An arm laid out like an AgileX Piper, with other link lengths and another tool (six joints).
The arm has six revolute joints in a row. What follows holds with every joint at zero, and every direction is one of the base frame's.
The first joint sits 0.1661 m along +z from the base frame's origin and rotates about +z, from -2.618 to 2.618 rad.
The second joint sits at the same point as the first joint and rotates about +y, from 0 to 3.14 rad.
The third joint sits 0.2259 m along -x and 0.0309 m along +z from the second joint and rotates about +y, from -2.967 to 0 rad.
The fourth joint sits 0.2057 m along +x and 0.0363 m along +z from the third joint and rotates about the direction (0.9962, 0, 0.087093), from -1.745 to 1.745 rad.
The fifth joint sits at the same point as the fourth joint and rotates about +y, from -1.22 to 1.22 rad.
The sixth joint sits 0.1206 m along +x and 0.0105 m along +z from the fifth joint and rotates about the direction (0.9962, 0, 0.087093), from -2.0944 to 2.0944 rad.
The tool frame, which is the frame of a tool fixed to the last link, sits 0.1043 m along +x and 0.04 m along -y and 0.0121 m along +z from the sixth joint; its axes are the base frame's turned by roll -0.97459, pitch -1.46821 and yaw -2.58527 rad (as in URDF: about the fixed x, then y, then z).
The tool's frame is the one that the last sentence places.
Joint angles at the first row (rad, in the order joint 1, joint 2, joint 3, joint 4, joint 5, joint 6):
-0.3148, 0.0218, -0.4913, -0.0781, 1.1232, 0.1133
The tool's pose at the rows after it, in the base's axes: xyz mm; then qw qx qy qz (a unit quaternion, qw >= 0):
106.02, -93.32, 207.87, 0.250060, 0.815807, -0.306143, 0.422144
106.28, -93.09, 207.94, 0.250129, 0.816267, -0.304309, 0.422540
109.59, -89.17, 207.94, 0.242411, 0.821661, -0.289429, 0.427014
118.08, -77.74, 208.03, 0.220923, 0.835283, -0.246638, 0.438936
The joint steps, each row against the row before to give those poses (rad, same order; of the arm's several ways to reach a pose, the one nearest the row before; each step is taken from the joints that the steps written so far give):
0.0001, 0.0000, 0.0000, -0.0001, 0.0000, 0.0002
0.0022, 0.0001, 0.0000, 0.0001, 0.0000, -0.0022
0.0364, 0.0000, 0.0000, 0.0000, 0.0000, 0.0001
0.1033, -0.0001, 0.0000, -0.0018, 0.0000, -0.0001

